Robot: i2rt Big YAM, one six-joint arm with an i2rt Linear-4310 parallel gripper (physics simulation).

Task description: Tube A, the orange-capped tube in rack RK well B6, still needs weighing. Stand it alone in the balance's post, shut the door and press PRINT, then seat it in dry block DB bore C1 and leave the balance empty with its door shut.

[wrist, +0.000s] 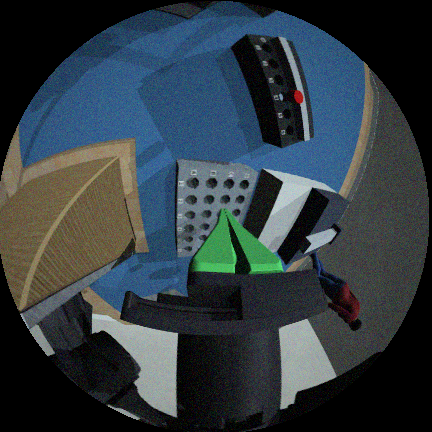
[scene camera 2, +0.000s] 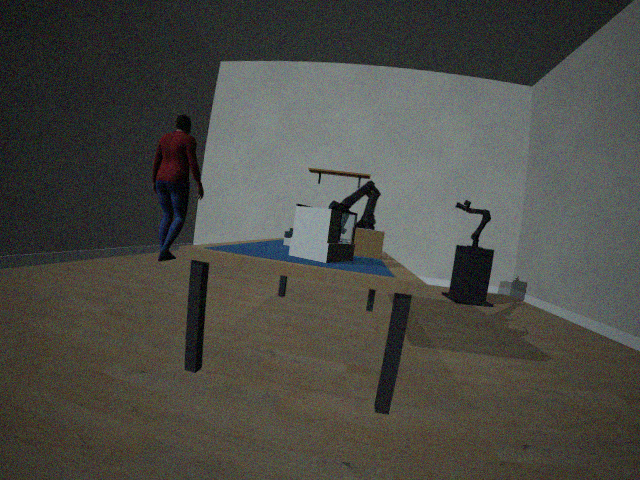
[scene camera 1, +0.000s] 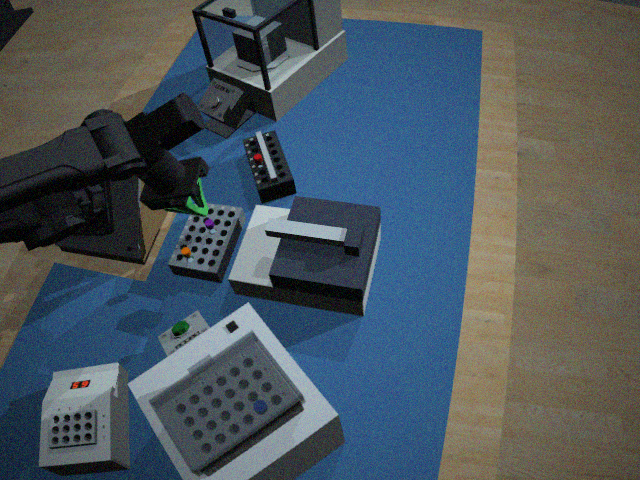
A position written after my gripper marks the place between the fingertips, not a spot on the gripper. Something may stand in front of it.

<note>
My gripper (scene camera 1: 206, 213) is shut, holding nothing. Further things: a balance (scene camera 1: 277, 60) and a white and dark machine (wrist: 293, 215).
My gripper also shows in the wrist view (wrist: 222, 213). The balance shows as well in scene camera 2 (scene camera 2: 325, 235).
</note>
